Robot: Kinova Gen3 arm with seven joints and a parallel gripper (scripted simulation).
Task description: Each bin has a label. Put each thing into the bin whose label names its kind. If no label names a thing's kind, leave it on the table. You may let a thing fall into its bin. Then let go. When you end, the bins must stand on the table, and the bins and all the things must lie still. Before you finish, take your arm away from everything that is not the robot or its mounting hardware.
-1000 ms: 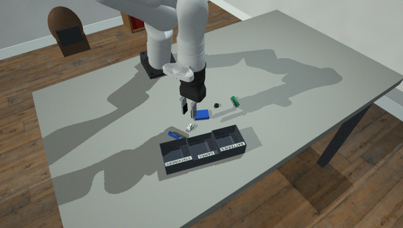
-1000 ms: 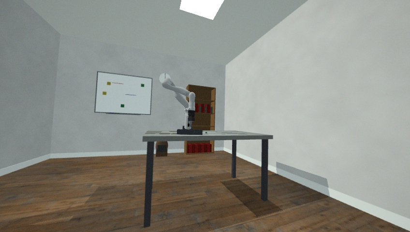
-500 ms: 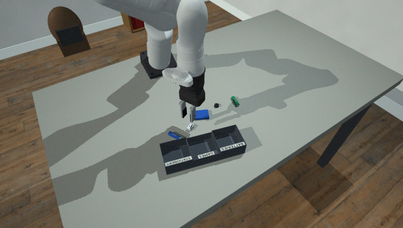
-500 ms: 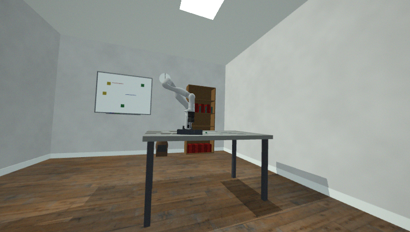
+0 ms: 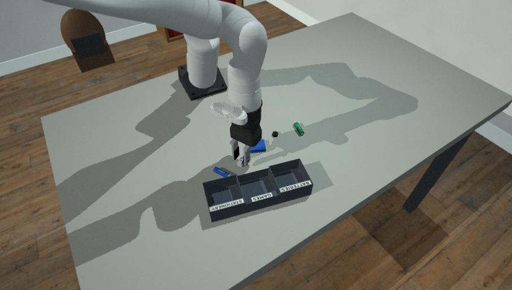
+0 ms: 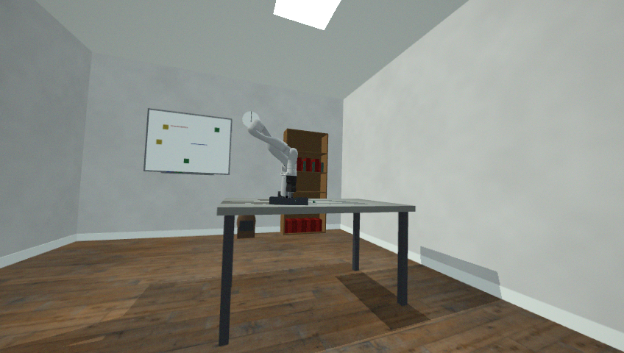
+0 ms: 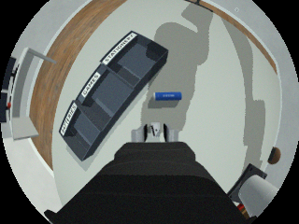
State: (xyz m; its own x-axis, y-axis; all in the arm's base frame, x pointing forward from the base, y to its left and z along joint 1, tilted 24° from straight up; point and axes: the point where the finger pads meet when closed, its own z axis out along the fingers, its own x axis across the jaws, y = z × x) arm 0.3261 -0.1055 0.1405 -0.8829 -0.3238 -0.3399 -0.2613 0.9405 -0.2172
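Right now the small white thing is 20 mm below my hand. Also, from my hand: blue battery (60 mm to the right, 30 mm below); then blue block (20 mm behind, 70 mm to the left, 30 mm below); then black piece (20 mm behind, 140 mm to the left, 30 mm below).
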